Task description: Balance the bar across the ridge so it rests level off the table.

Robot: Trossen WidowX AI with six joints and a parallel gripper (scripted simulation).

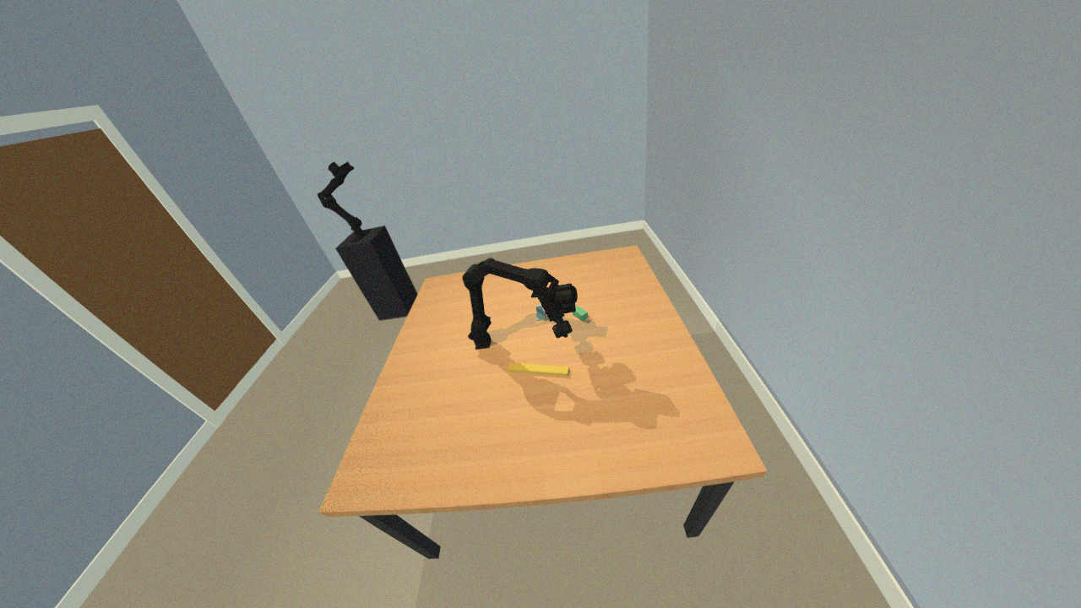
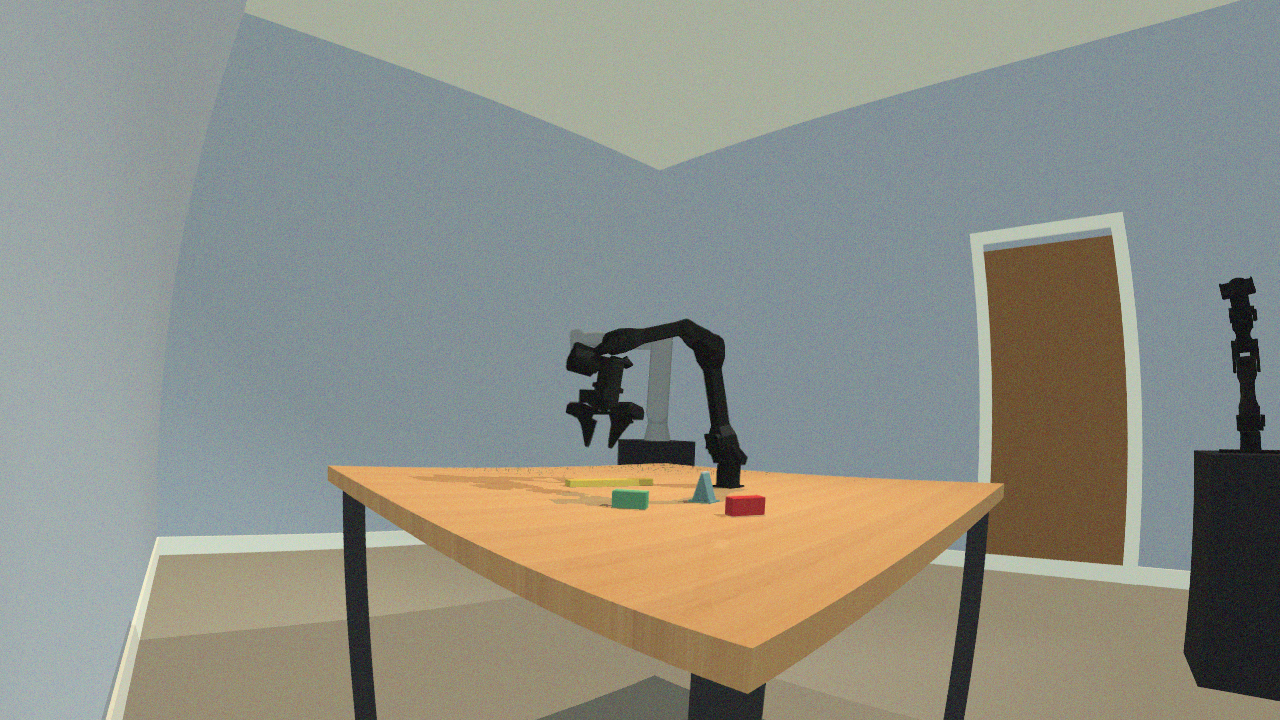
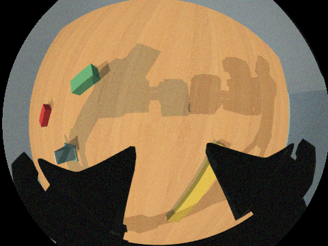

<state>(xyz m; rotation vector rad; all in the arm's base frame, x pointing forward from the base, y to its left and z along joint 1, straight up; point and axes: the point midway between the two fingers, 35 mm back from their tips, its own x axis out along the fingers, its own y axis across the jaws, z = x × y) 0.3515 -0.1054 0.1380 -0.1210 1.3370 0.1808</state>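
The yellow bar is 12 cm behind my gripper tip, 10 cm below it and 9 cm to the right of it. From my gripper tip the other things lie so: red block (39 cm to the left, 9 cm below, 2 cm behind); green block (19 cm to the left, 9 cm below, 8 cm ahead).
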